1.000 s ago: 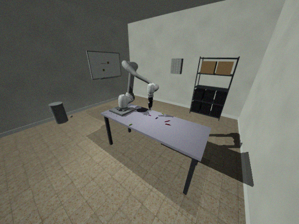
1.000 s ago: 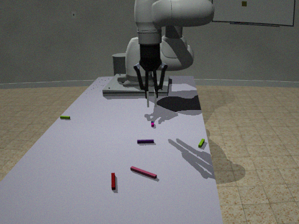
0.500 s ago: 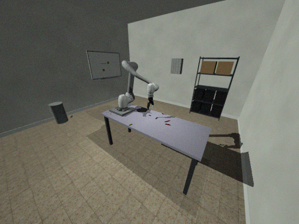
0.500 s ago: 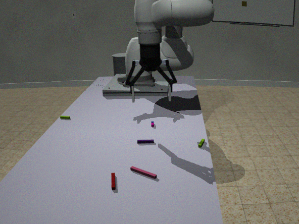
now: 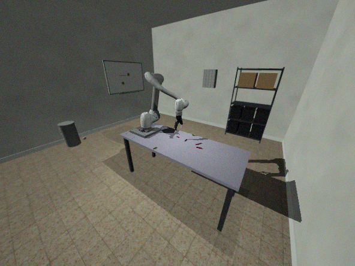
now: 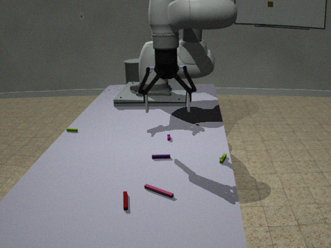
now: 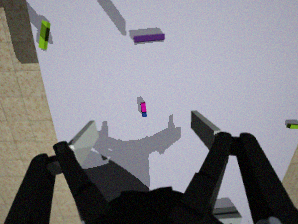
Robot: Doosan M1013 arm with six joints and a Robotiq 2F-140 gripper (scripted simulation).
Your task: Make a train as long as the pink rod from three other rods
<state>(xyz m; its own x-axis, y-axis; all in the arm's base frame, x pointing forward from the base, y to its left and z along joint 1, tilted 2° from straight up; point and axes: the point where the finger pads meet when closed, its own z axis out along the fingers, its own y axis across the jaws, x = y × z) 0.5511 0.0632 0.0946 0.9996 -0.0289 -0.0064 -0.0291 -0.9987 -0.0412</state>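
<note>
My hand is 130 mm short of the purple rod, 120 mm above it and 30 mm to the left of it. Round my hand: magenta rod: 120 mm below, 10 mm behind; then blue rod: 120 mm below, 20 mm behind; then pink rod: 320 mm ahead, 120 mm below, 40 mm to the right.
</note>
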